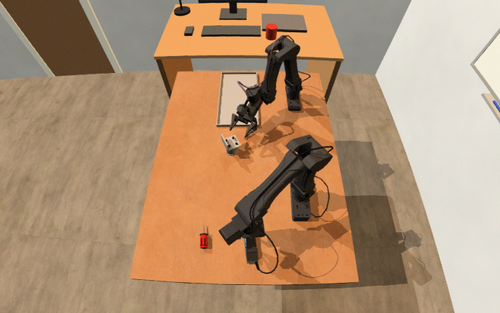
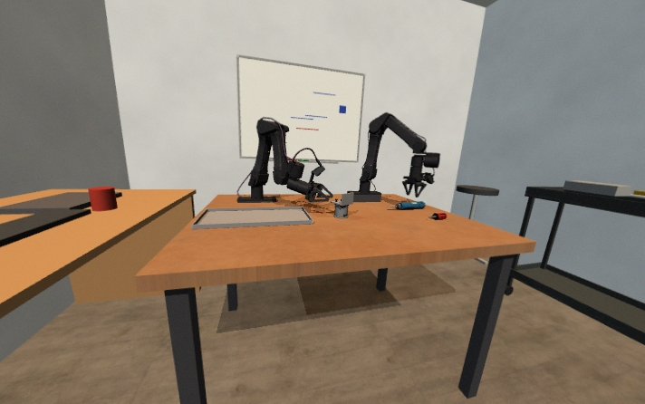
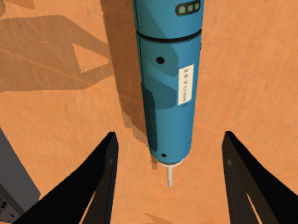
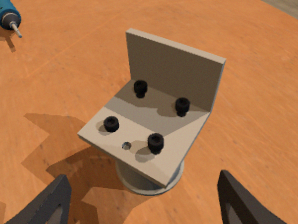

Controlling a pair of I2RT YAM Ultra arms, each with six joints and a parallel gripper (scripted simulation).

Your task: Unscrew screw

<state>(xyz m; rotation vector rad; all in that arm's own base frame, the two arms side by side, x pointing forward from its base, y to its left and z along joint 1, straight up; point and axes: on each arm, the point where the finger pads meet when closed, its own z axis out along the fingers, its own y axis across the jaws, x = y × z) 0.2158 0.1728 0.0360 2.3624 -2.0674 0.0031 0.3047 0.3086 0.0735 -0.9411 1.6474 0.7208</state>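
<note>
Now: the l-shaped bracket 3 cm ahead of my right hand, 5 cm to the left of it and 1 cm below it. Round my right hand: small red screwdriver: 11 cm ahead, 48 cm to the left, 7 cm below; then grey bit: 5 cm behind, 34 cm to the left, 6 cm below; then grey tray: 2 cm ahead, 31 cm to the right, 7 cm below.
</note>
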